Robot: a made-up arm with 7 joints.
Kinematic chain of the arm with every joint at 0, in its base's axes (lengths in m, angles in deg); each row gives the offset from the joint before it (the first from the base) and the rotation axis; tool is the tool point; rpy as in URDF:
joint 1: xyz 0 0 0.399 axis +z
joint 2: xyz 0 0 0 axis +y
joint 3: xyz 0 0 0.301 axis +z
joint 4: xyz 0.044 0 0 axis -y
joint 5: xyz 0.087 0 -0.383 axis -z
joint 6: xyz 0 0 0 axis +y
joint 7: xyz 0.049 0 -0.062 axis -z
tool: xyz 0 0 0 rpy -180 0 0
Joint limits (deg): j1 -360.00..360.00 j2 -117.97..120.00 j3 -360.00..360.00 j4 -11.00..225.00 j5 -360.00..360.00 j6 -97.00..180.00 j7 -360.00..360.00
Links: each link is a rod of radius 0.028 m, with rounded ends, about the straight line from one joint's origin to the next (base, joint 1, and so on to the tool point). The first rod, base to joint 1, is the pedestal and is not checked.
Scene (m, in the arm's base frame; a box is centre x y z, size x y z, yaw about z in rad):
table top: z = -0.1
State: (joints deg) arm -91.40 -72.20 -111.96 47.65 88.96 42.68 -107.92
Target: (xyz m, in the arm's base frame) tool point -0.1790 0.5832 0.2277
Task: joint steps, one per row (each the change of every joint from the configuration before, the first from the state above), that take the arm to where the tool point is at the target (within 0.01 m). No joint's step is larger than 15 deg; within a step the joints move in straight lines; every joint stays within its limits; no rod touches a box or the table.
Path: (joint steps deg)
1: -7.74 0.13 -5.07 13.76 0.08 -0.89 0.00
2: -7.75 0.12 -5.08 13.76 0.09 -0.90 0.00
3: -7.74 0.13 -5.07 13.76 0.08 -0.89 0.00

